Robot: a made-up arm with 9 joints. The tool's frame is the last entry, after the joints.
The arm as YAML. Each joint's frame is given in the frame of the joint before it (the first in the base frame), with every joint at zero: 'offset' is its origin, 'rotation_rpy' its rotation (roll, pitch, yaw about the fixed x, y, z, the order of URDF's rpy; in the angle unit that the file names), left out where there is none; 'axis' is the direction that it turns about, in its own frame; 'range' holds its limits. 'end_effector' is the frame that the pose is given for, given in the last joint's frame.
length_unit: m
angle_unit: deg
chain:
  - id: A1
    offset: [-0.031, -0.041, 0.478]
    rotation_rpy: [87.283, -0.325, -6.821]
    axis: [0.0, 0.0, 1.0]
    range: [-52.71, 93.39]
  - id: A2
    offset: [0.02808, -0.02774, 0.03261]
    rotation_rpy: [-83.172, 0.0, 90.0]
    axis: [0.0, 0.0, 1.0]
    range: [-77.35, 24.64]
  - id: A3
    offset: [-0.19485, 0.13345, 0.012]
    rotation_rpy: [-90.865, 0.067, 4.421]
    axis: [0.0, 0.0, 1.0]
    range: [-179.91, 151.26]
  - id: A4
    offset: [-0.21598, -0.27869, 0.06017]
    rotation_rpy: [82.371, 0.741, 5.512]
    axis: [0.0, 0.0, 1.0]
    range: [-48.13, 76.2]
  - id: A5
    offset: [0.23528, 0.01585, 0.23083]
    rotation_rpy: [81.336, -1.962, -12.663]
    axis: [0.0, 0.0, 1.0]
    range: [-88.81, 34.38]
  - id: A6
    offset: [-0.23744, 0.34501, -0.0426]
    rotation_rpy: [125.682, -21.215, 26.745]
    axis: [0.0, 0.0, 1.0]
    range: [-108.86, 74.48]
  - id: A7
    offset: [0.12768, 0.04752, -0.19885]
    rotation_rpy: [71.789, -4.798, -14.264]
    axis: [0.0, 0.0, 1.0]
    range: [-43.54, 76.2]
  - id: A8
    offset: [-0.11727, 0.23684, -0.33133]
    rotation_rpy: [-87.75, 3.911, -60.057]
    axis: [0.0, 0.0, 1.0]
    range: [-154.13, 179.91]
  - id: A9
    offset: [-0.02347, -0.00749, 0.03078]
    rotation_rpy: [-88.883, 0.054, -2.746]
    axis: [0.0, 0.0, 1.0]
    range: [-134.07, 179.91]
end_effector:
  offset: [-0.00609, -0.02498, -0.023]
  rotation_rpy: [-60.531, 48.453, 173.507]
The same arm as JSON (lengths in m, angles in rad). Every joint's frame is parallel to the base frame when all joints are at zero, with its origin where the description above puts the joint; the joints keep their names.
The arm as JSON. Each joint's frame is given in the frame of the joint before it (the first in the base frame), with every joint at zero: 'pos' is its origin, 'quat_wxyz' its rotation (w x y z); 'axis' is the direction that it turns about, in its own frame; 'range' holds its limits. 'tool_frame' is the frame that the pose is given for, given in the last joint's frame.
{"length_unit": "m", "angle_unit": "rad", "joints": [{"joint": "A1", "pos": [-0.031, -0.041, 0.478], "quat_wxyz": [1.0, 0.0, 0.0, 0.0], "axis": [-0.118897, -0.991775, 0.047399], "range": [-0.92, 1.63]}, {"joint": "A2", "pos": [0.024, -0.037, -0.026], "quat_wxyz": [1.0, 0.0, 0.0, 0.0], "axis": [-1.0, 0.0, 0.0], "range": [-1.35, 0.43]}, {"joint": "A3", "pos": [-0.012, 0.124, -0.201], "quat_wxyz": [1.0, 0.0, 0.0, 0.0], "axis": [0.0151, 0.992092, -0.124599], "range": [-3.14, 2.64]}, {"joint": "A4", "pos": [-0.278, 0.037, -0.222], "quat_wxyz": [1.0, 0.0, 0.0, 0.0], "axis": [-0.98417, 0.158695, 0.078898], "range": [-0.84, 1.3299]}, {"joint": "A5", "pos": [-0.202, 0.078, 0.249], "quat_wxyz": [1.0, 0.0, 0.0, 0.0], "axis": [-0.312613, -0.945739, -0.088604], "range": [-1.55, 0.6]}, {"joint": "A6", "pos": [-0.321, 0.171, -0.212], "quat_wxyz": [1.0, 0.0, 0.0, 0.0], "axis": [0.78423, 0.26311, 0.561922], "range": [-1.9, 1.2999]}, {"joint": "A7", "pos": [-0.2, -0.134, -0.012], "quat_wxyz": [1.0, 0.0, 0.0, 0.0], "axis": [0.020199, 0.998071, 0.058698], "range": [-0.7599, 1.3299]}, {"joint": "A8", "pos": [0.257, -0.337, -0.003], "quat_wxyz": [1.0, 0.0, 0.0, 0.0], "axis": [-0.0026, -0.0195, 0.999806], "range": [-2.6901, 3.14]}, {"joint": "A9", "pos": [0.023, 0.008, 0.031], "quat_wxyz": [1.0, 0.0, 0.0, 0.0], "axis": [0.0, -1.0, 0.0], "range": [-2.34, 3.14]}], "tool_frame": {"pos": [0.006, 0.023, 0.025], "quat_wxyz": [0.874885, 0.253372, 0.152594, 0.383528]}}
